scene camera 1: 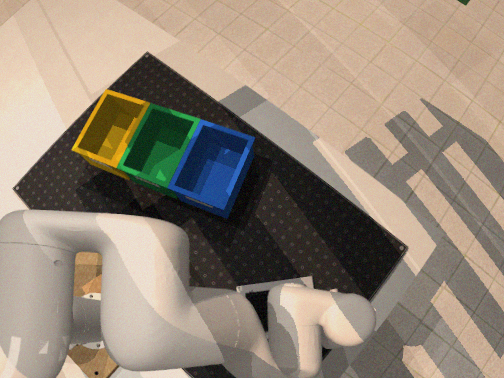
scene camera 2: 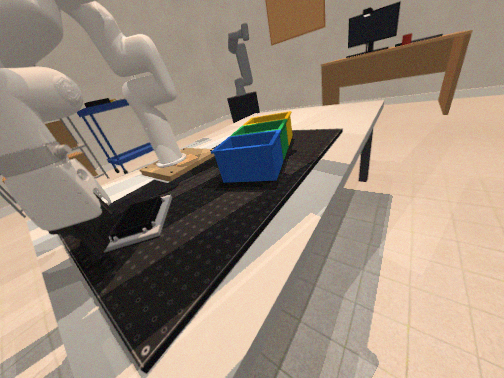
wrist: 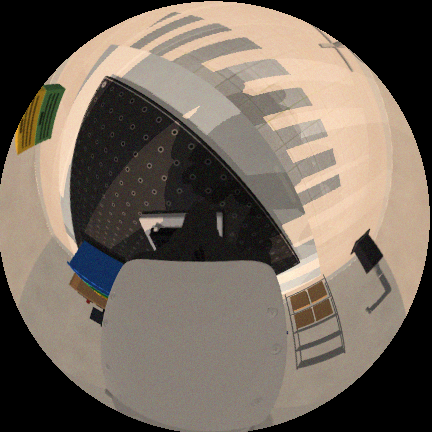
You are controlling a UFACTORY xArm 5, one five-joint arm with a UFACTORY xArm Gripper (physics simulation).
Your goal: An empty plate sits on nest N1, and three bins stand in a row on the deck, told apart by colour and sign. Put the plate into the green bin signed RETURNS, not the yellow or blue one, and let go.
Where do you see a grey nest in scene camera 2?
At 156,230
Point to a black plate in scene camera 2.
At 139,215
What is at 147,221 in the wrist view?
A grey nest.
